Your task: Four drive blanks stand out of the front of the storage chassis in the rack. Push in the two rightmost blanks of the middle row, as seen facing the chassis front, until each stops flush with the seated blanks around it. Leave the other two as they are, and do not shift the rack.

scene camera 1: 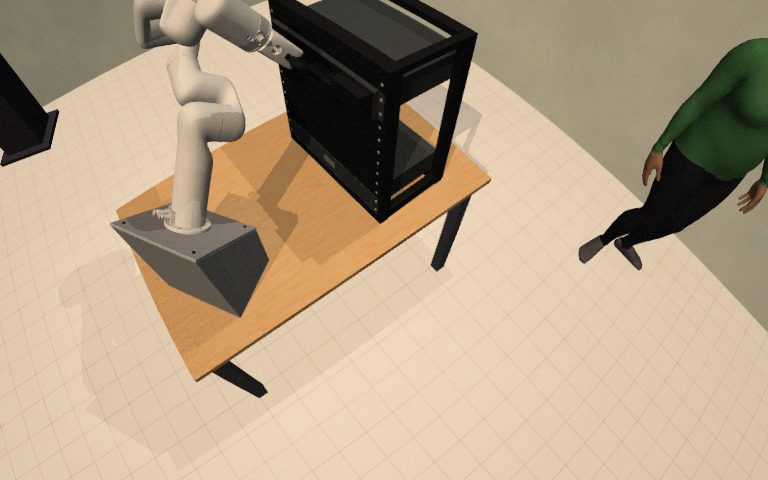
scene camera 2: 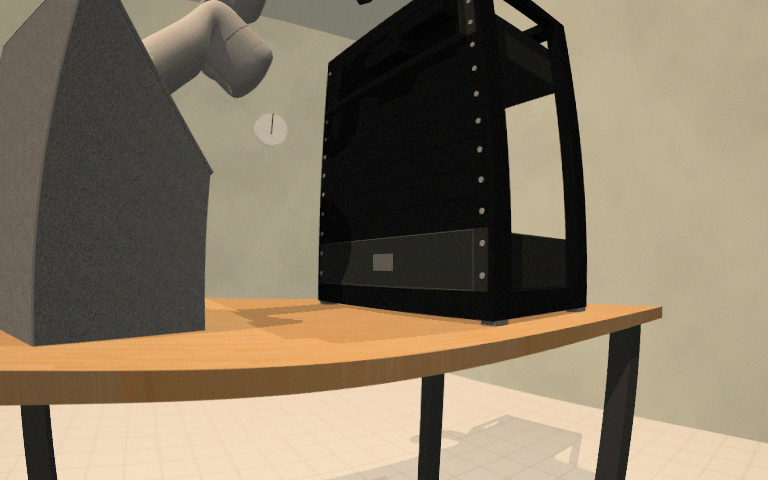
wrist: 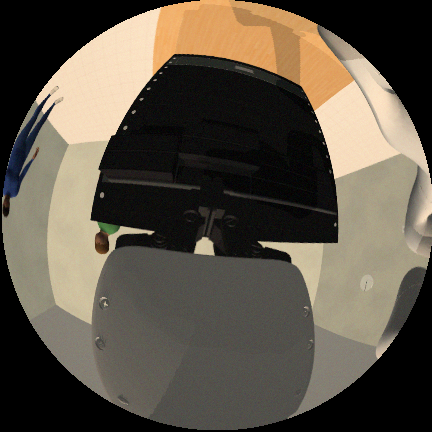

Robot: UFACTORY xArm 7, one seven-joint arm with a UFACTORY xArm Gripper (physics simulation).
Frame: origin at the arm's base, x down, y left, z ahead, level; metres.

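Seen in the pictures: gripper, fingertip midpoint: (scene camera 1: 303, 67) (scene camera 2: 367, 1) (wrist: 208, 189); arm's base, origin of the base link: (scene camera 1: 187, 225) (scene camera 2: 101, 104).
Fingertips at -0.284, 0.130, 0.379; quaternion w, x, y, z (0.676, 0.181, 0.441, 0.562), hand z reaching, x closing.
Observation:
Offsets run from my fingertips to a thing's top centre, as dx, dy, dz. "spot": to the spot under its first point. Level surfaces: height alone.
The black rack (scene camera 1: 387, 186) (scene camera 2: 498, 169) (wrist: 295, 231) stands upright on the table. The storage chassis @[spot: +0.055, +0.175, +0.013] (wrist: 295, 187) is in its upper part, very dark. In the wrist view, which shows the rack upside down, a wide drive blank @[+0.029, -0.050, +0.131] (wrist: 142, 175) stands out at the left, and another blank @[+0.057, +0.052, +0.090] (wrist: 217, 162) beside it stands out less. Protruding blanks also show dimly in scene camera 1 (scene camera 1: 359, 95) and scene camera 2 (scene camera 2: 421, 29). Rows and exact depths are hard to tell. My gripper (scene camera 1: 296, 59) (wrist: 208, 189) is shut and empty, close to the upper chassis front by the second blank; contact cannot be told.
The wooden table @[dx +0.563] (scene camera 1: 317, 271) (scene camera 2: 254, 356) carries the rack and the arm's grey pedestal (scene camera 1: 215, 266) (scene camera 2: 124, 215). The arm reaches in from the left. A person in green (scene camera 1: 719, 124) stands beyond the table, and a person in blue (wrist: 20, 145) shows in the wrist view.

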